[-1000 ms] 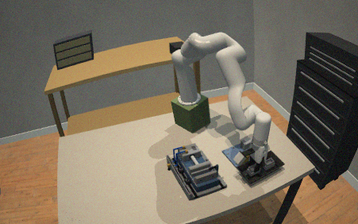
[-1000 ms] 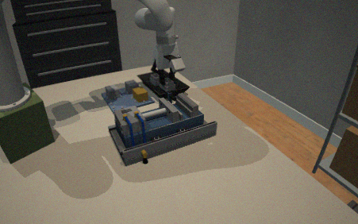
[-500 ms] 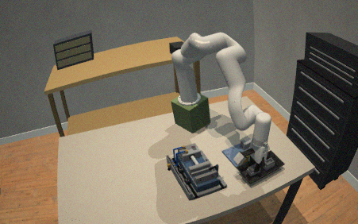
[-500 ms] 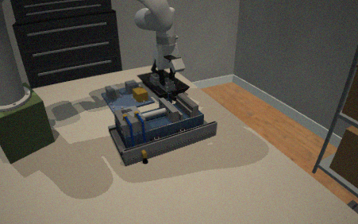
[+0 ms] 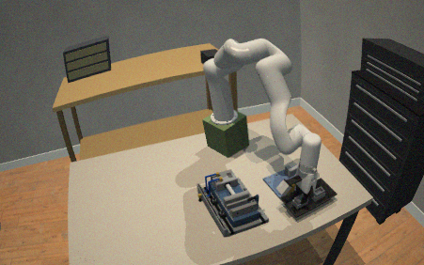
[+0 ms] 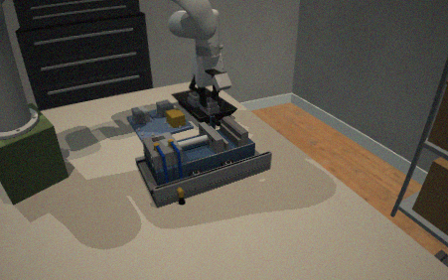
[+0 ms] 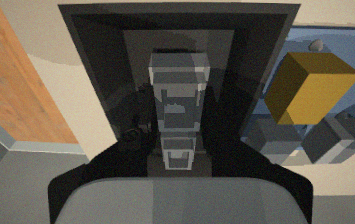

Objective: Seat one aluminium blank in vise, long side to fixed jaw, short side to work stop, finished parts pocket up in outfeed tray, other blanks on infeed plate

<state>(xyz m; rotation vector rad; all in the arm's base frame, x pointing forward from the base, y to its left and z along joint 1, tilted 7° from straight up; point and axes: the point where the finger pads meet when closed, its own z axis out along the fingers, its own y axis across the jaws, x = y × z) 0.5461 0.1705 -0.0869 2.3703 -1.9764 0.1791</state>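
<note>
Now: hand 120 mm past the brass blank, 40 mm above it and 10 mm to the left of it.
</note>
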